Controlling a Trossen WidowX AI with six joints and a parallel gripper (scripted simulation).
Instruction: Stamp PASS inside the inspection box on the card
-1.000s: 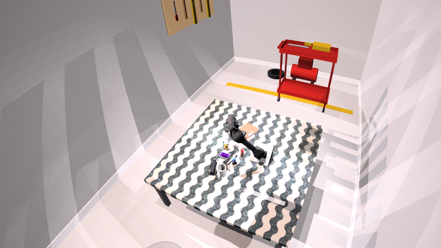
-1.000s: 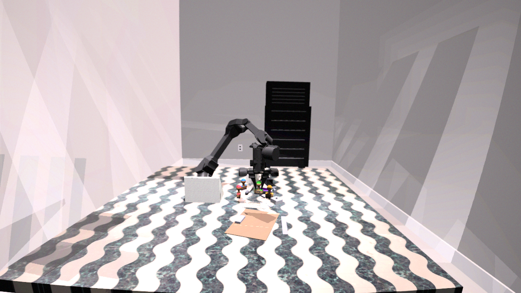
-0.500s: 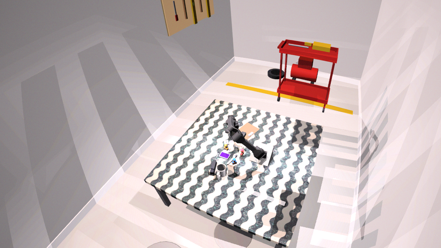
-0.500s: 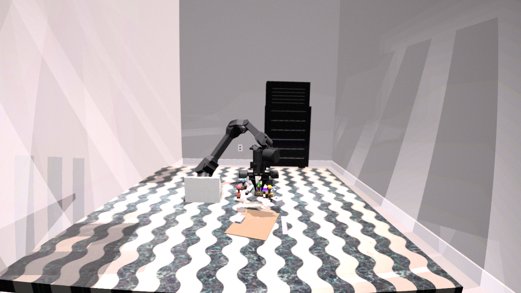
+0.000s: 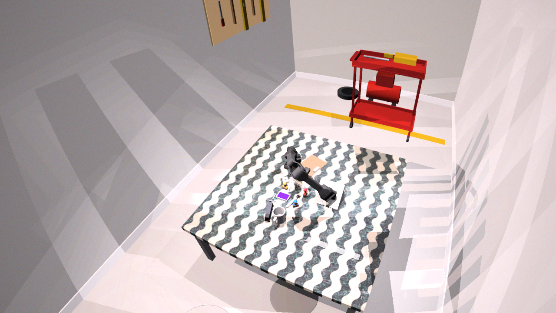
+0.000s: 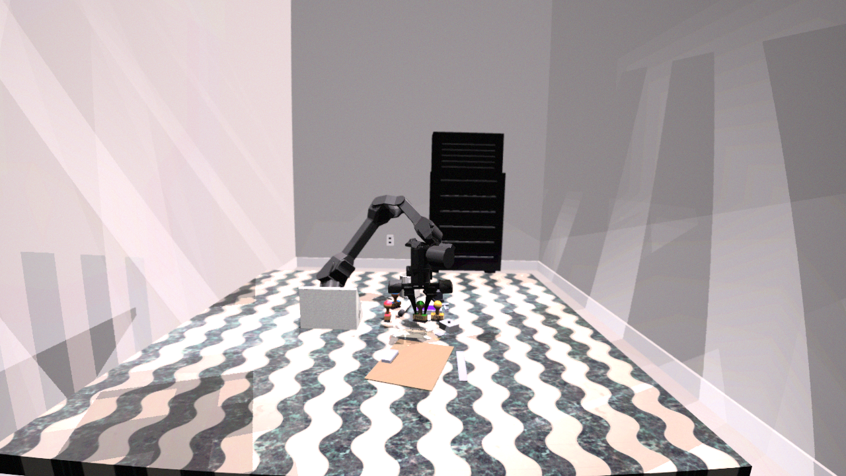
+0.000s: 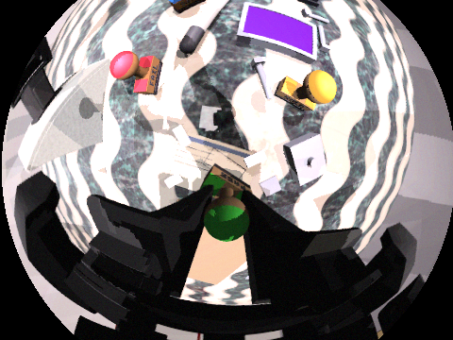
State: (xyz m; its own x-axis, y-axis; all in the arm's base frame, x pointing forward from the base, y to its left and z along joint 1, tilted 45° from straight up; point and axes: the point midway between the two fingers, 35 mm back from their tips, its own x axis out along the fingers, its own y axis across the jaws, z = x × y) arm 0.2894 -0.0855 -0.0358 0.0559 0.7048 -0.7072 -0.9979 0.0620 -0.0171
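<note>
Right now the yellow stamp is 6 cm ahead of my gripper tip, 10 cm to the left of it and 4 cm below it. The rest, counted from my gripper tip: ink pad: 4 cm ahead, 18 cm to the left, 5 cm below; then pink stamp: 10 cm behind, 10 cm to the left, 4 cm below; then green stamp: right at my gripper tip.
</note>
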